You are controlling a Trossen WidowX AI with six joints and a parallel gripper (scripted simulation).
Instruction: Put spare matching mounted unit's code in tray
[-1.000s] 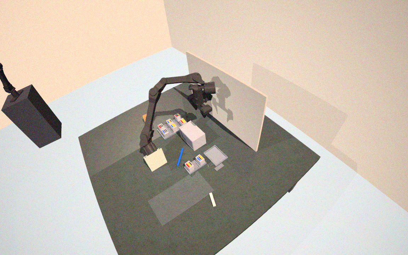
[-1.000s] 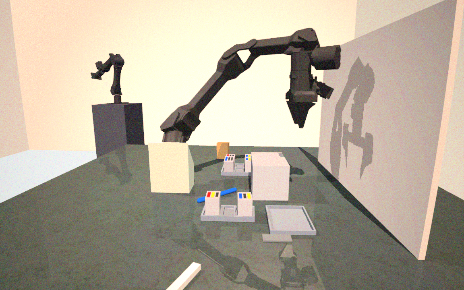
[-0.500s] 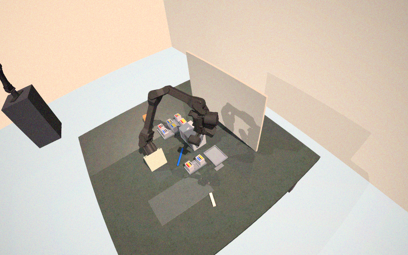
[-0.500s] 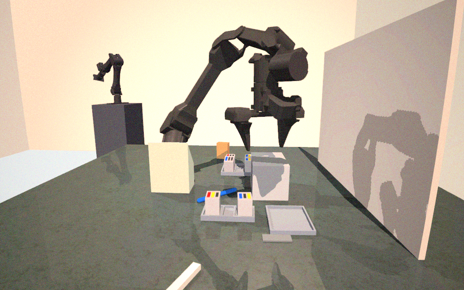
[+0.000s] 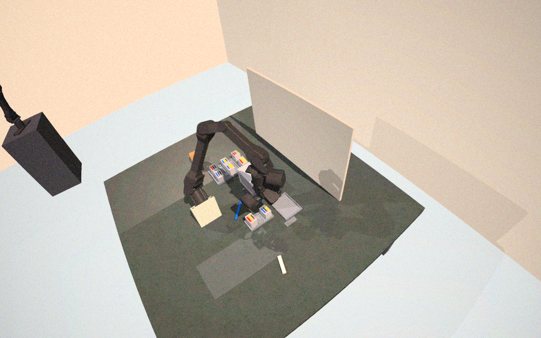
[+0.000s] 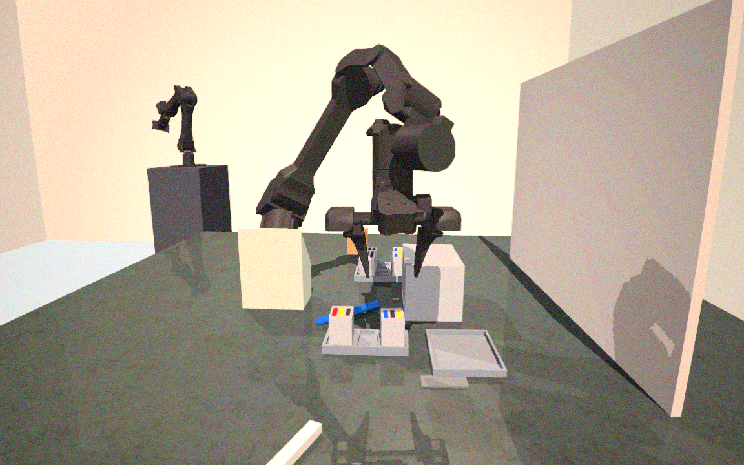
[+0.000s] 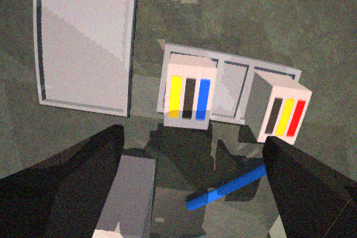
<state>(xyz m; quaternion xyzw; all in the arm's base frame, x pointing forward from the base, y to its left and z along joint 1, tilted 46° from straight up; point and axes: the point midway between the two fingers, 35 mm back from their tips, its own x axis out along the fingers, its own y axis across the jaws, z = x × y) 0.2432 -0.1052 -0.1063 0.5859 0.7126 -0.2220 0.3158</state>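
Right now the grey spare block is 7 cm below my gripper tip. From my gripper tip the other things lie so: blue pen (11 cm to the left, 11 cm below, 9 cm behind); grey unit (20 cm to the left, 6 cm below, 5 cm ahead); grey tray (11 cm below, 11 cm ahead).
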